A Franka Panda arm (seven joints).
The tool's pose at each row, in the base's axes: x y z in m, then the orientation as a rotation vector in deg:
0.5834, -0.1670, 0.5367, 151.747, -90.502, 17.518
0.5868, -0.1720, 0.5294, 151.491, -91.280, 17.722
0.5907, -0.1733, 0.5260, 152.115, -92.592, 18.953
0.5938, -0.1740, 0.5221, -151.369, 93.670, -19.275
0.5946, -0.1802, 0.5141, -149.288, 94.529, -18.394
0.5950, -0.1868, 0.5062, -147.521, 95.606, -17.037
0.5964, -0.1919, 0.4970, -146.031, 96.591, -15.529
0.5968, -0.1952, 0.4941, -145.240, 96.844, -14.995
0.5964, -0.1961, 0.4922, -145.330, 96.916, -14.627
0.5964, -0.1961, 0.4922, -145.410, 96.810, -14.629
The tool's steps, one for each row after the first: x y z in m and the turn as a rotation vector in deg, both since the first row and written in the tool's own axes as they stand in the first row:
0.0045, -0.0001, 0.0083, 0.182, 0.017, 0.535
0.0068, -0.0027, 0.0124, 1.634, -0.038, 1.192
0.0081, -0.0048, 0.0168, 3.257, -0.781, 2.214
0.0123, -0.0020, 0.0256, 4.094, -1.859, 3.513
0.0167, 0.0013, 0.0343, 4.452, -3.047, 4.798
0.0200, 0.0031, 0.0442, 4.596, -4.242, 5.926
0.0225, 0.0045, 0.0476, 4.876, -4.787, 6.397
0.0227, 0.0054, 0.0495, 4.679, -4.956, 6.391
0.0227, 0.0054, 0.0495, 4.681, -4.954, 6.304

